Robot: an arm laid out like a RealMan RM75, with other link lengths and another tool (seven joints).
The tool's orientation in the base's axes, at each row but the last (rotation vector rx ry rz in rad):
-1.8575 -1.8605 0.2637
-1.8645 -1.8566 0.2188
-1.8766 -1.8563 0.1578
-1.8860 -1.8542 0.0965
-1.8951 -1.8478 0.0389
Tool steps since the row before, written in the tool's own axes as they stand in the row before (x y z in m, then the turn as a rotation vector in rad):
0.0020 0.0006 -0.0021 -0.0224 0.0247 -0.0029
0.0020 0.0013 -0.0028 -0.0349 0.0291 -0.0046
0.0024 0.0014 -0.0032 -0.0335 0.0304 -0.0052
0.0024 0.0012 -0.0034 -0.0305 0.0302 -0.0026
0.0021 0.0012 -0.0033 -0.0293 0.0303 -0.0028
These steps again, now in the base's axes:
0.0016 0.0016 0.0019 0.0220 -0.0212 -0.0137
0.0025 0.0014 0.0023 0.0260 -0.0335 -0.0170
0.0028 0.0015 0.0028 0.0275 -0.0322 -0.0167
0.0026 0.0014 0.0032 0.0265 -0.0286 -0.0181
0.0025 0.0010 0.0031 0.0268 -0.0275 -0.0175

